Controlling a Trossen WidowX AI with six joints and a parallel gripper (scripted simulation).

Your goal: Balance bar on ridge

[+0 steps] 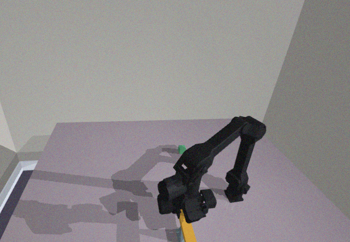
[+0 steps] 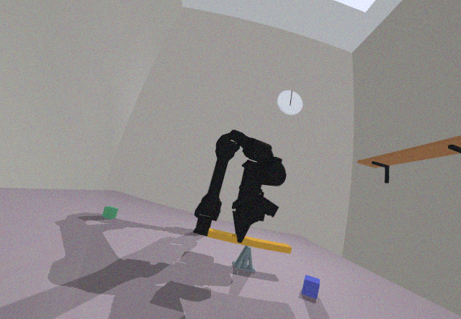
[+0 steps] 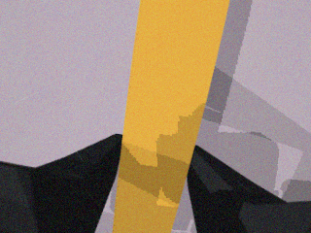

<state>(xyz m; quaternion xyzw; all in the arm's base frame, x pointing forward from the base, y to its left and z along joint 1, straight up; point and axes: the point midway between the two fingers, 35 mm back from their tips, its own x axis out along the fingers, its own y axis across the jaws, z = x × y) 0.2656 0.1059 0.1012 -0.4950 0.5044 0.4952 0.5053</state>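
Now: the yellow bar 3 cm to the left of my gripper tip. The rest, counted from my gripper tip: blue cube 17 cm to the left, 10 cm ahead, 5 cm below; green cube 42 cm to the right, 11 cm behind, 5 cm below.
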